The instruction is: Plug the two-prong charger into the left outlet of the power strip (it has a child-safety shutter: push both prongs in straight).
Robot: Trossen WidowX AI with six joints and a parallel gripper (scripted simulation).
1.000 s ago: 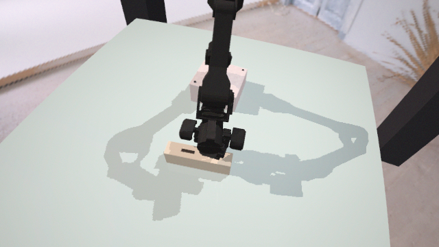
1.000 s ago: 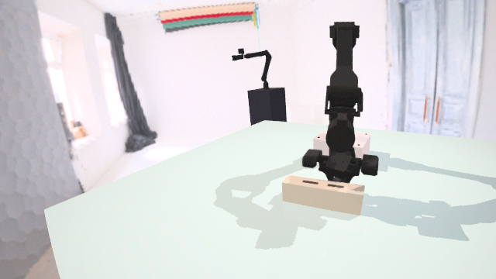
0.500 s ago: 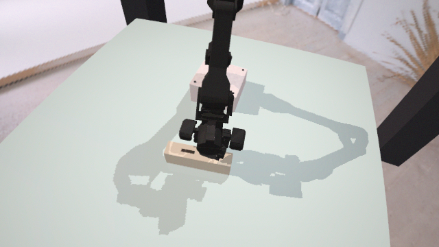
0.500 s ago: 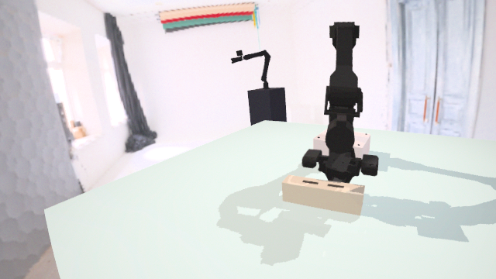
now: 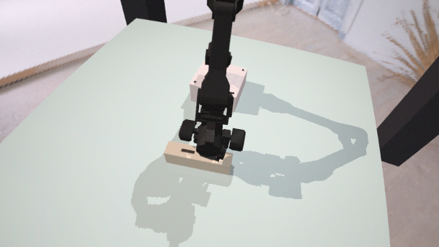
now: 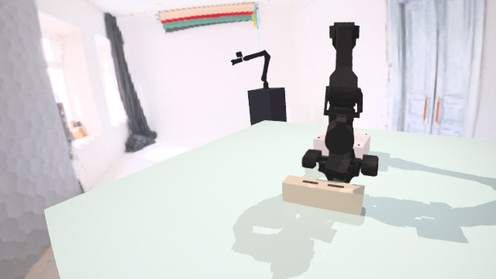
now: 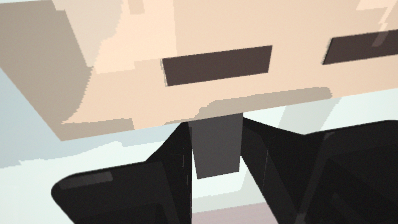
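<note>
The dark charger is 2 cm ahead of my gripper tip and 1 cm above it.
</note>
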